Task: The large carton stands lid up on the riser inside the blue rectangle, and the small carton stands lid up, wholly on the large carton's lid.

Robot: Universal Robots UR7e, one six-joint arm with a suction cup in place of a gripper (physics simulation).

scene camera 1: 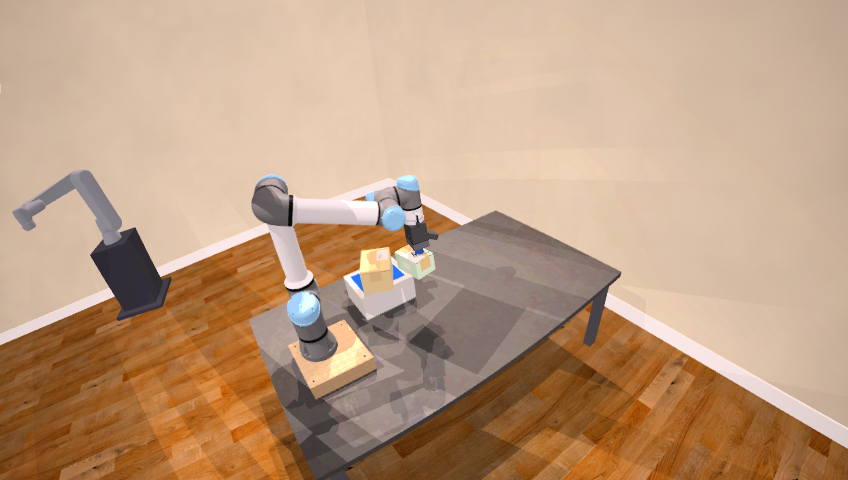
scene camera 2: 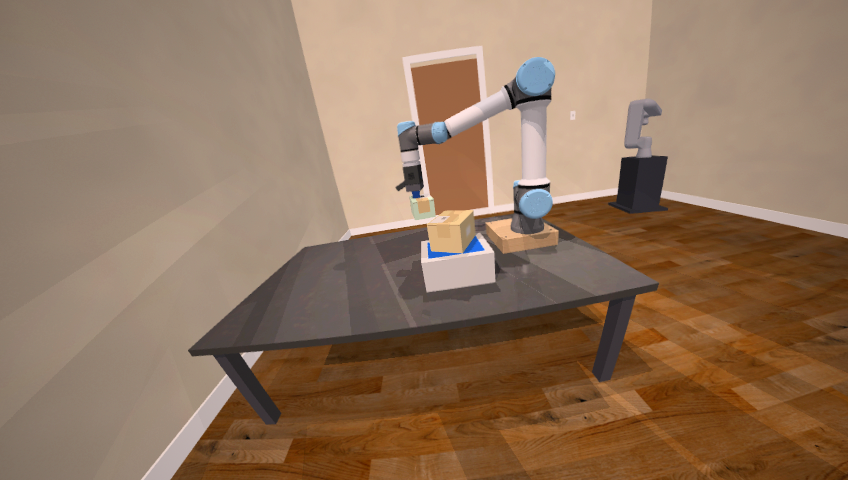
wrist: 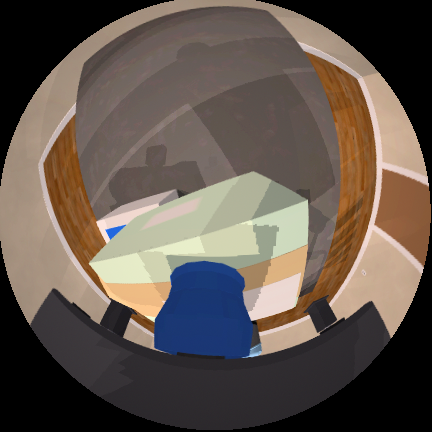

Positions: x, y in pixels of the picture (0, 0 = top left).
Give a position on a small pale green carton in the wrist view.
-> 249, 222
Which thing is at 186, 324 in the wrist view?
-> The suction cup.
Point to a white riser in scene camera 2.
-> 476, 265
